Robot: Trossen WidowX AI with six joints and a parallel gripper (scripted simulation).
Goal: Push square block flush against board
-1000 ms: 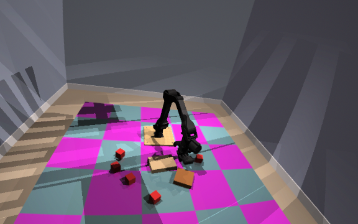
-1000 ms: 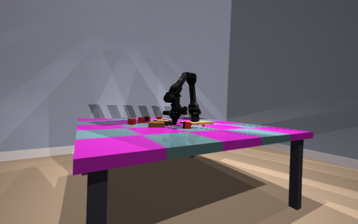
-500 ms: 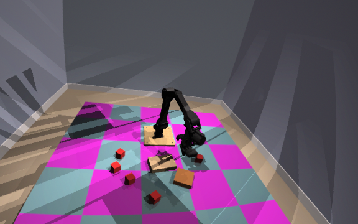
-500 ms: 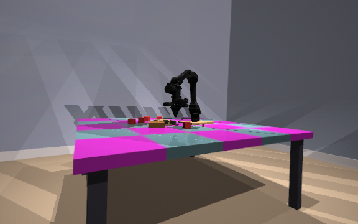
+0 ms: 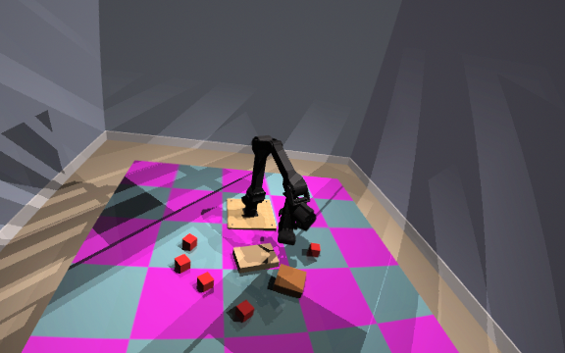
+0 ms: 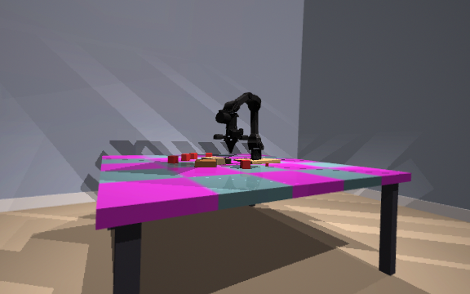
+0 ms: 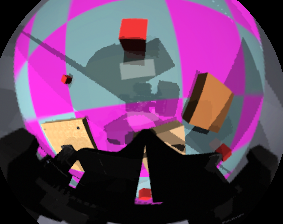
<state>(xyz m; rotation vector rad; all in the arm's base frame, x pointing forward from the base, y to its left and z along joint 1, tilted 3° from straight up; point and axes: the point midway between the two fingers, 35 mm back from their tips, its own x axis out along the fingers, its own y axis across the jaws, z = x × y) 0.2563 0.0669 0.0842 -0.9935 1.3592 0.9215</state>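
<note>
My gripper tip is now 20 mm short of the tan board, 110 mm to the left of it and 50 mm above it. The rest, counted from my gripper tip: square block 150 mm ahead, 10 mm to the right, 50 mm below.
</note>
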